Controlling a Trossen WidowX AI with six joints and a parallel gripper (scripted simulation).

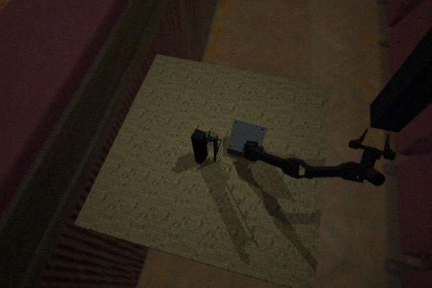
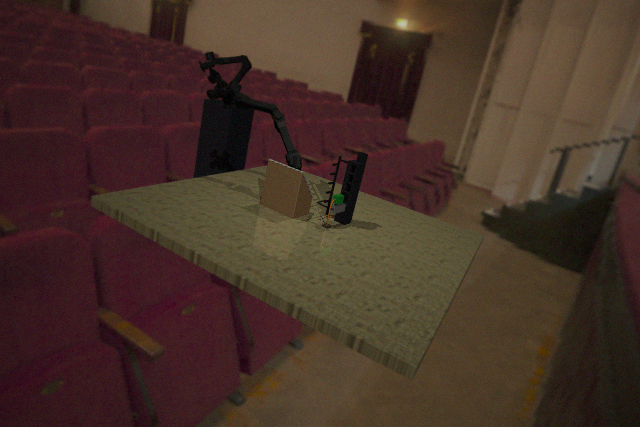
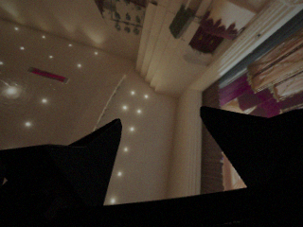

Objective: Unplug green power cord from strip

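My gripper tip is now 79 cm short of the green plug, 38 cm above it and 2 cm to the right of it.
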